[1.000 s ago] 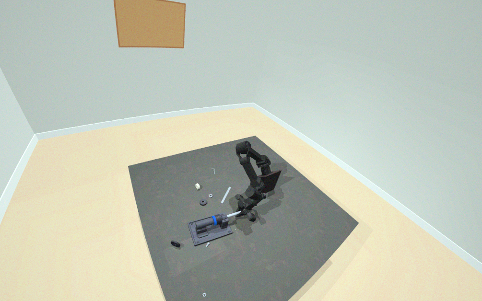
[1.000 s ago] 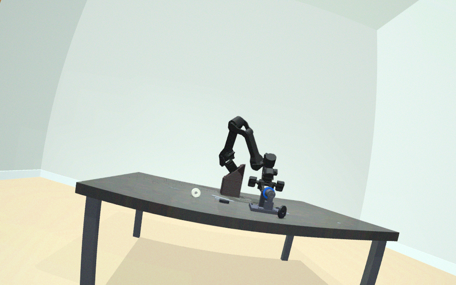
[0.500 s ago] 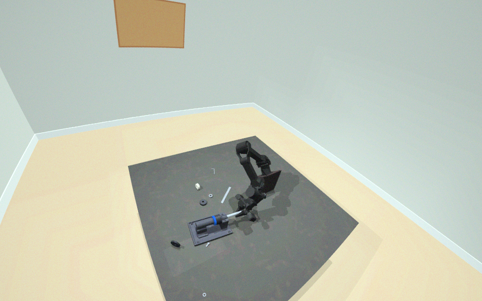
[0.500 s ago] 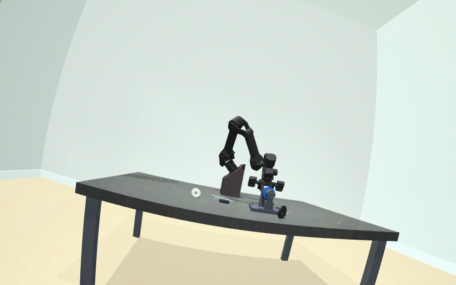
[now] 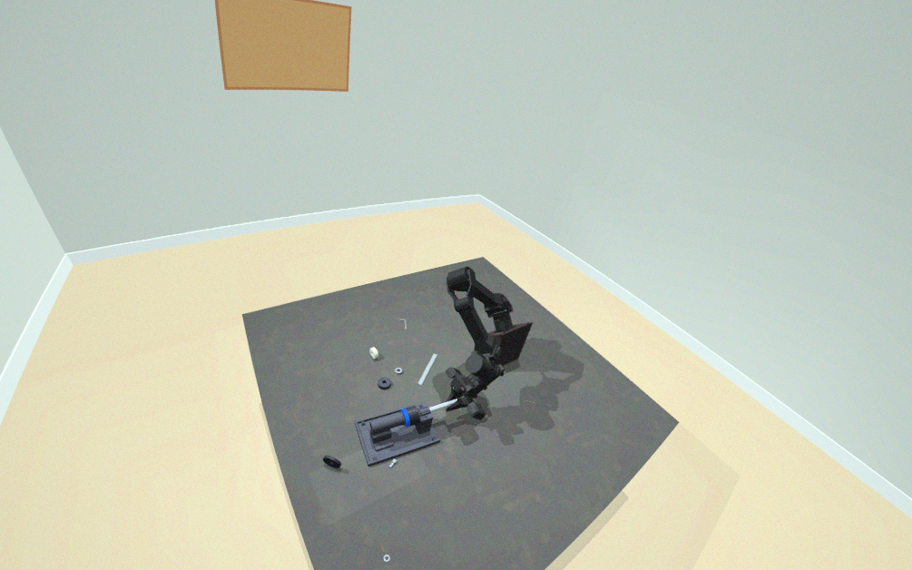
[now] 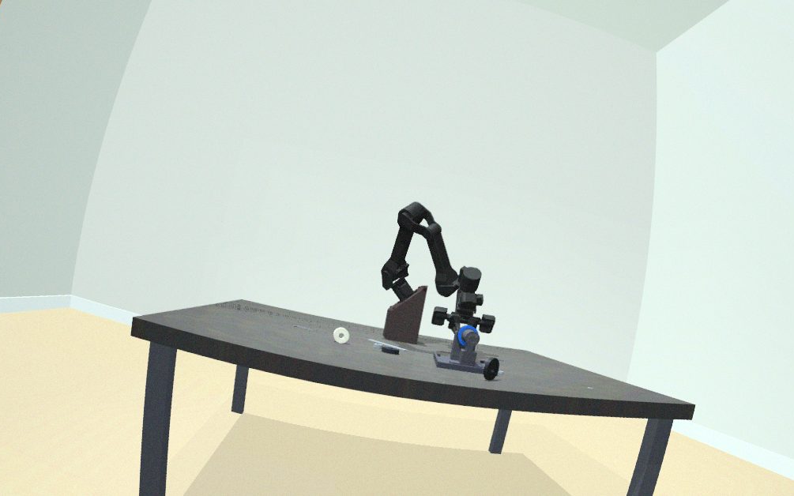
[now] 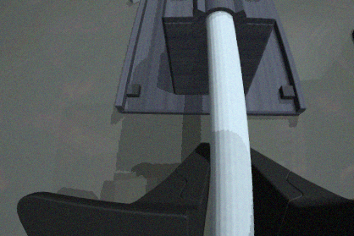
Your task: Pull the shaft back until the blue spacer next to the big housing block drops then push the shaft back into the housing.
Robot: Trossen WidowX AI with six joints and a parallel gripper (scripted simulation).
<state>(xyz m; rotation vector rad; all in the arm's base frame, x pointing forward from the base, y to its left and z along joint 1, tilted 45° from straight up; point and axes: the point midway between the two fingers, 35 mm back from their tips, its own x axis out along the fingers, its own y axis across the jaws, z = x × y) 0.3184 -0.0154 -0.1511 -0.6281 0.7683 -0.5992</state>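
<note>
My gripper tip is 50 mm short of the shaft, 20 mm below it and 10 mm to the left of it. The rest, counted from my gripper tip: blue spacer 130 mm ahead, 40 mm to the right, 20 mm above; white ring 350 mm to the right, 50 mm ahead, 30 mm below; bolt 220 mm ahead, 50 mm below, 30 mm to the left.
</note>
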